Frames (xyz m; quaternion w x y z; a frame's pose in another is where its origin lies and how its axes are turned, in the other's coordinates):
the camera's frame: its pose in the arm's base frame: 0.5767 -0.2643 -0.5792 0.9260 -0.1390 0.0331 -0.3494
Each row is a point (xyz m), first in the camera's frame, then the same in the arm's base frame.
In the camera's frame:
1: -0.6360 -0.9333 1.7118
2: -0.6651 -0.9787 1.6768
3: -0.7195 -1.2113 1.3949
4: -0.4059 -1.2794 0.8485
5: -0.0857 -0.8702 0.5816
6: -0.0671 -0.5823 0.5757
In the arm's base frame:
1: -0.2268 -0.1152 1.3018
2: -0.2832 -0.1368 1.2799
3: -0.5172 -0.3340 1.0728
4: -0.4109 -0.7167 0.5791
5: 0.0492 -0.6959 0.2197
6: 0.2459 -0.5030 0.1340

